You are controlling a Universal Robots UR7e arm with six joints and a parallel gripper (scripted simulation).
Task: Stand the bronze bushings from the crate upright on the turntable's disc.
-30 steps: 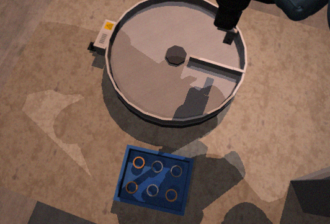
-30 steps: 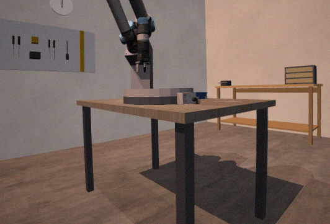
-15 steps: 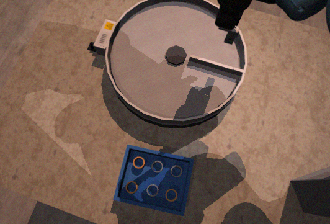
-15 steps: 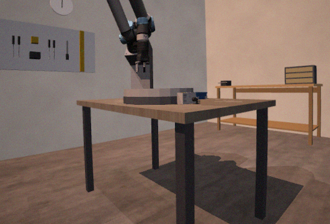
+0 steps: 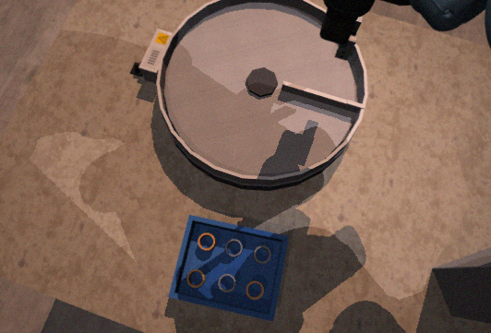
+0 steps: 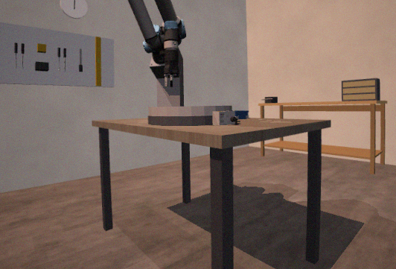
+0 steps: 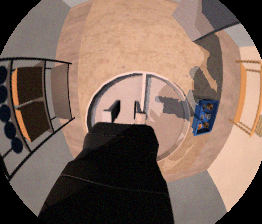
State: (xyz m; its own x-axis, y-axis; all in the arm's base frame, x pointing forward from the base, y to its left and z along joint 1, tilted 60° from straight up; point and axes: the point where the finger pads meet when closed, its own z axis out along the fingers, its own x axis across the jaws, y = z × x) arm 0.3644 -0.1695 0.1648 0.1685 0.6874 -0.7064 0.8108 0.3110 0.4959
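My gripper is now 38 cm to the right of the blue crate, 19 cm above it and 16 cm short of it. From my hand the other things lie so: turntable disc (16 cm below, 14 cm ahead, 1 cm to the left).
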